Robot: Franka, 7 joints.
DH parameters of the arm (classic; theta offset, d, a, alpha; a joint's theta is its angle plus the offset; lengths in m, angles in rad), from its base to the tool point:
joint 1: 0 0.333 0 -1.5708
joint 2: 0 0 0 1.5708
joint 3: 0 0.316 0.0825 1.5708
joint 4: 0 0 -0.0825 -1.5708
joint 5: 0 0.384 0 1.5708
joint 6: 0 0 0.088 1.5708
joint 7: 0 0.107 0 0
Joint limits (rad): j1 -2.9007..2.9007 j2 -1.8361..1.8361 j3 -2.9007..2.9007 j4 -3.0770..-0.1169 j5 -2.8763..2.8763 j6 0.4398..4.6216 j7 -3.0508..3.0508
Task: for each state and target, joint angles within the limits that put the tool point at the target. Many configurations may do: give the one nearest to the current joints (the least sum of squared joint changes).
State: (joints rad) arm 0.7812 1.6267 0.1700 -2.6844 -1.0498 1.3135 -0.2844
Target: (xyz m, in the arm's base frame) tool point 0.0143 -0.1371 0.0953
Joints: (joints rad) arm 0.8459 1.5907 0.0429 -2.8184 -1.0350 1.2353 -0.2844
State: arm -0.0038 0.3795 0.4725 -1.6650 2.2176 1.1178 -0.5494
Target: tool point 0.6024 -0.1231 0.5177
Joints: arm -0.4586 0.3241 0.0910 -1.8450 2.2109 1.0356 -0.5494
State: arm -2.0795 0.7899 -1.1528 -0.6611 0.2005 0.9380 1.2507
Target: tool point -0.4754 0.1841 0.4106
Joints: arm -2.5291 0.8402 -1.3049 -1.5709 0.1110 0.7158 1.2507
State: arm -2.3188 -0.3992 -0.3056 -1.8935 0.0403 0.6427 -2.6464
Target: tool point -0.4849 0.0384 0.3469
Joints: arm -2.7128 0.3464 -0.5309 -1.8356 -0.0289 1.0441 -2.6464
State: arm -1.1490 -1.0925 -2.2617 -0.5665 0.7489 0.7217 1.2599
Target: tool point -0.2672 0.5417 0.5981
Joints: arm -1.5047 -0.9911 -2.2801 -0.4268 0.7445 0.4870 1.2599
